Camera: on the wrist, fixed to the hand. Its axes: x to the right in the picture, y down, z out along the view.
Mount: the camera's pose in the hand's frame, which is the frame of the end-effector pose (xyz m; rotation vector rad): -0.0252 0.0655 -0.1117 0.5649 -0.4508 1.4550
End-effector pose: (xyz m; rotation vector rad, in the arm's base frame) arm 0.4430 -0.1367 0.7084 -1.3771 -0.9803 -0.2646
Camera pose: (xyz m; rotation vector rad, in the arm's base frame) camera 0.5199 -0.2310 0.6575 -1.2950 -0.1490 1.3428
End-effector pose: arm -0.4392 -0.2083 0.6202 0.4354 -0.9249 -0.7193
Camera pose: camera -0.3313 -0.1405 0.5862 -0.0100 -1.5490 0.8305
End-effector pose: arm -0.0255 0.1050 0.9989 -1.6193 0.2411 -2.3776
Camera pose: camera -0.1131 0.0494 0.9174 -0.9985 0.4045 -0.8401
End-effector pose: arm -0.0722 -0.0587 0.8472 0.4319 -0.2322 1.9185
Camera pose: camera -0.1454 -0.0649 0.7376 -1.0075 0.2552 -2.5008
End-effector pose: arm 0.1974 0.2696 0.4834 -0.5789 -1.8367 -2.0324
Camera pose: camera 0.2442 0.1511 0.5175 -1.5977 -1.2727 -0.4281
